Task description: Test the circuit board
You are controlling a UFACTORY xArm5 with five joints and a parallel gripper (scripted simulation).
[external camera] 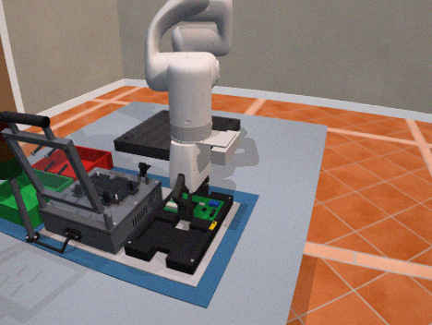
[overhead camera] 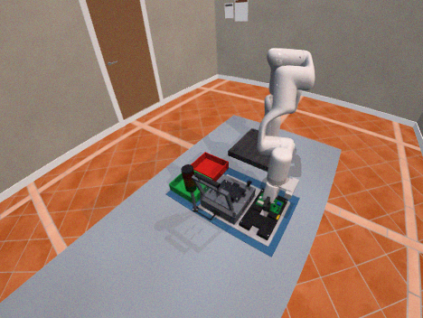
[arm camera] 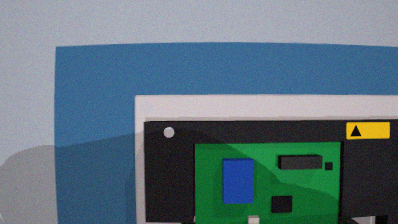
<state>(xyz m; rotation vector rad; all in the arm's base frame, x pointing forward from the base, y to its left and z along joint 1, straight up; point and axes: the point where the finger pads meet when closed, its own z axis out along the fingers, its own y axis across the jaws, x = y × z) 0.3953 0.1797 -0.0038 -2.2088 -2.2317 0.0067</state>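
Now: hand 110 mm to the left of the black catch and 60 mm below it. The rest, counted from my hand: red bin (40 mm behind, 370 mm to the right, 20 mm below); green circuit board (right at my hand); clear lid (190 mm ahead, 170 mm to the right, 150 mm above).
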